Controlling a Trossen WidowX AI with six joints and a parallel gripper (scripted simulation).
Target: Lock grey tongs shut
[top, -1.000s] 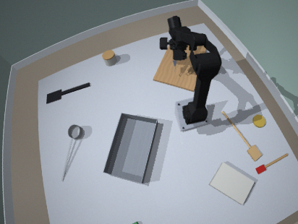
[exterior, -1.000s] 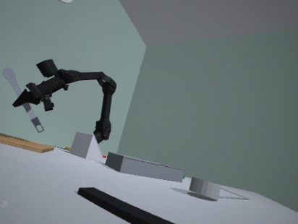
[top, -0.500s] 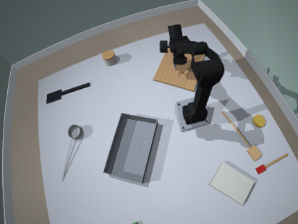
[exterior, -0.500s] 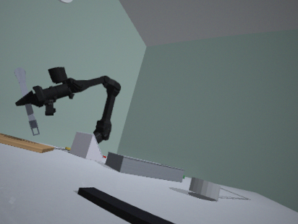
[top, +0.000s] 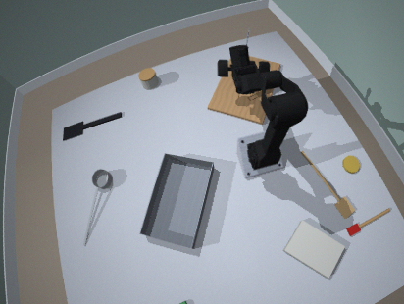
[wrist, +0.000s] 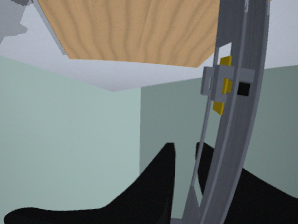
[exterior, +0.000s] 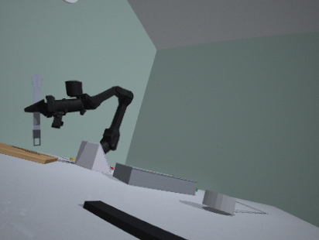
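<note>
My gripper tip is 2 cm past the wooden board, 1 cm to the left of it and 15 cm above it. The rest, counted from my gripper tip: yellow disc (31 cm behind, 47 cm to the left, 15 cm below); then grey roasting tin (36 cm ahead, 42 cm to the left, 13 cm below); then lidded jar (40 cm ahead, 17 cm to the right, 12 cm below).
</note>
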